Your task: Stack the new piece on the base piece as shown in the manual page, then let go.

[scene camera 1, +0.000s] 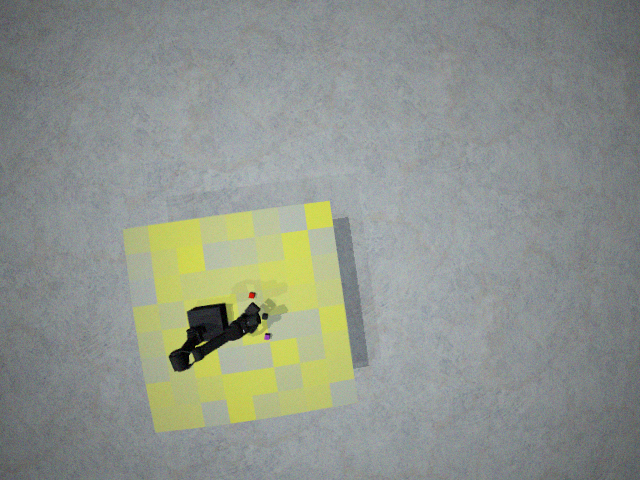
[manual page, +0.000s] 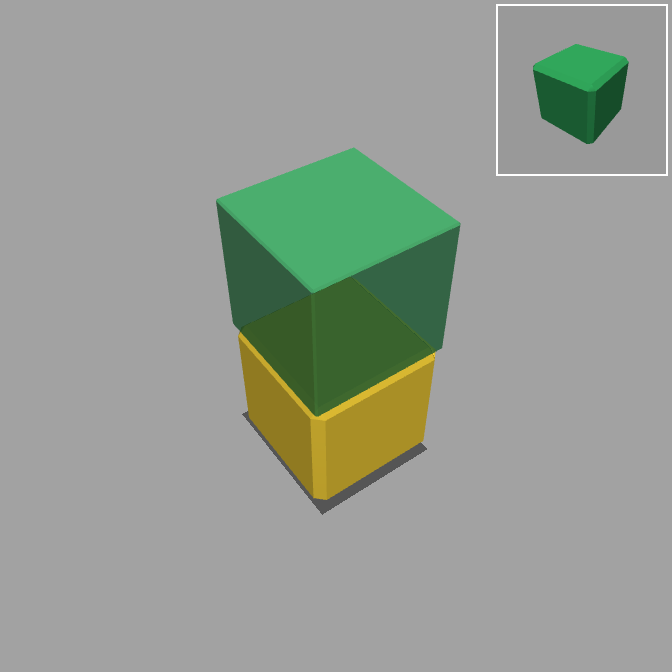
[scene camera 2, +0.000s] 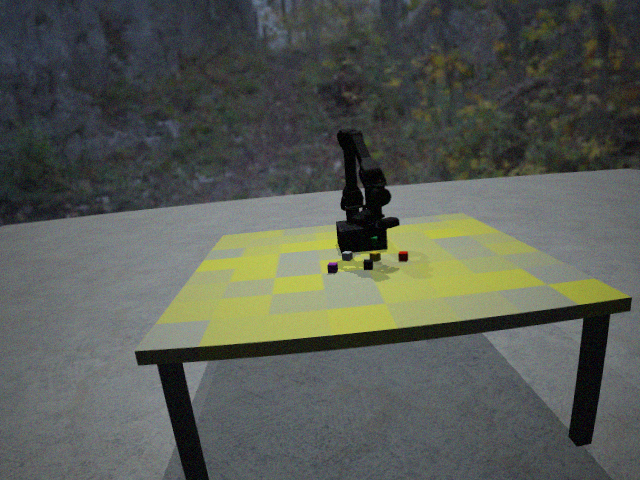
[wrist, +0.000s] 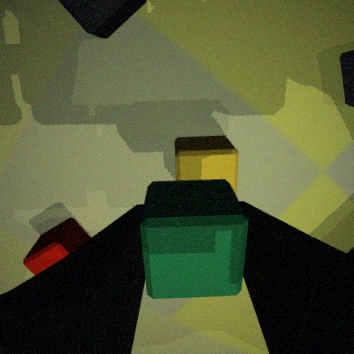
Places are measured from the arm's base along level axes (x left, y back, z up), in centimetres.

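Where they show: gripper, fingertip midpoint: (scene camera 1: pixel 248 313) (scene camera 2: pixel 376 243) (wrist: pixel 189 214); arm's base, origin of the base link: (scene camera 1: pixel 200 329).
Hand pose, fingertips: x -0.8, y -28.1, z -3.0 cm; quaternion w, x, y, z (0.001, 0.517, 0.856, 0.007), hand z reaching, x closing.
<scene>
Things, the pixels of their centre, and the offset from my fingertips.
- green cube, body centre: (wrist: pixel 191 235) (scene camera 2: pixel 376 241) dz +0.7, dx +0.4, dy +0.2 cm
- yellow cube, body centre: (wrist: pixel 203 169) (scene camera 2: pixel 375 256) dz -5.1, dx -0.3, dy +1.1 cm
- red cube, body centre: (wrist: pixel 62 254) (scene camera 2: pixel 403 256) (scene camera 1: pixel 252 295) dz -5.1, dx +8.8, dy -4.2 cm
- black cube, body centre: (scene camera 2: pixel 368 264) (scene camera 1: pixel 264 316) dz -5.1, dx -5.9, dy -7.2 cm
- purple cube, body centre: (scene camera 2: pixel 332 267) (scene camera 1: pixel 267 336) dz -5.1, dx -18.0, dy -4.5 cm
- grey cube, body centre: (scene camera 2: pixel 347 255) dz -5.1, dx -9.2, dy +7.1 cm
My gripper (wrist: pixel 189 214) is shut on a green cube (wrist: pixel 194 257) (scene camera 2: pixel 374 239), held between the two black fingers. The green cube is raised above the table, and in scene camera 2 a yellow cube (scene camera 2: pixel 374 256) (wrist: pixel 220 165) stands on the table below it. In the wrist view the yellow cube shows just beyond the green one, which hides its near part. The two are apart, and the yellow cube is turned roughly in line with the green one. In scene camera 1 the arm hides the yellow cube and the fingers.
A red cube (scene camera 1: pixel 251 295) (scene camera 2: pixel 403 256) (wrist: pixel 52 250), a black cube (scene camera 1: pixel 264 316) (scene camera 2: pixel 368 264) (wrist: pixel 105 15), a purple cube (scene camera 1: pixel 267 336) (scene camera 2: pixel 332 267) and a grey cube (scene camera 2: pixel 346 256) stand around the yellow one. Part of a dark-looking cube (wrist: pixel 348 79) shows at the wrist view's right edge.
</scene>
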